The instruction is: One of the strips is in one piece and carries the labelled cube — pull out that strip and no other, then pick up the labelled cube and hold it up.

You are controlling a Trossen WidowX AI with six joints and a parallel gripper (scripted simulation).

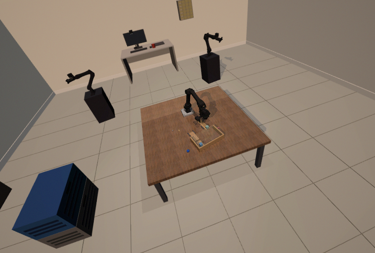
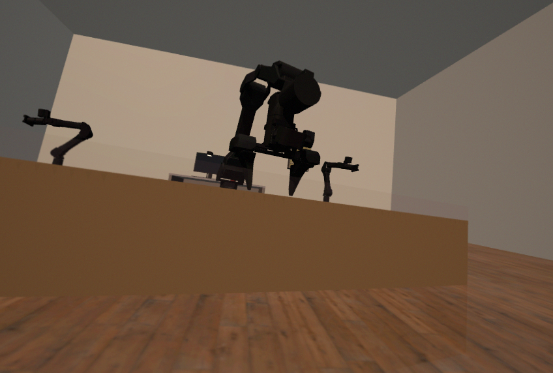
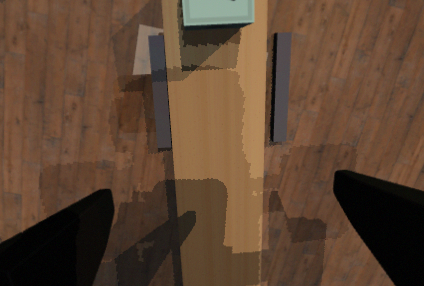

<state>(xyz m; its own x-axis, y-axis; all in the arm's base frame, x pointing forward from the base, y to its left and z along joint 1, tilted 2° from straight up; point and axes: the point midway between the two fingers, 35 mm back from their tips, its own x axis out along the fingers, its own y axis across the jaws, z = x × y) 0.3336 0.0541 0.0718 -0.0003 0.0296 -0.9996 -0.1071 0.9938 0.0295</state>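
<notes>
My gripper tip is 3 cm past the plain strip, 1 cm to the left of it and 6 cm above it. Also, from my gripper tip: blue item 27 cm ahead, 34 cm to the right, 6 cm below.
</notes>
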